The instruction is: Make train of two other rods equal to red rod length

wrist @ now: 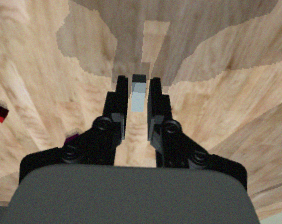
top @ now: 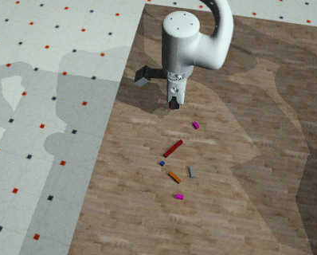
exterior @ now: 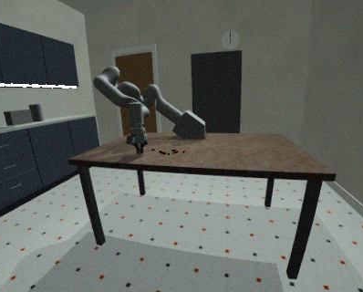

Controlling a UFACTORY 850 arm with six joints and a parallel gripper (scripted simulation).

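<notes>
The orange rod is 6 cm behind my hand, 24 cm to the left of it and 2 cm below it. From my hand the other things lie so: blue rod 1 cm behind, 20 cm to the left, 2 cm below; red rod 3 cm behind, 15 cm to the left, 2 cm below; grey rod 2 cm below.
</notes>
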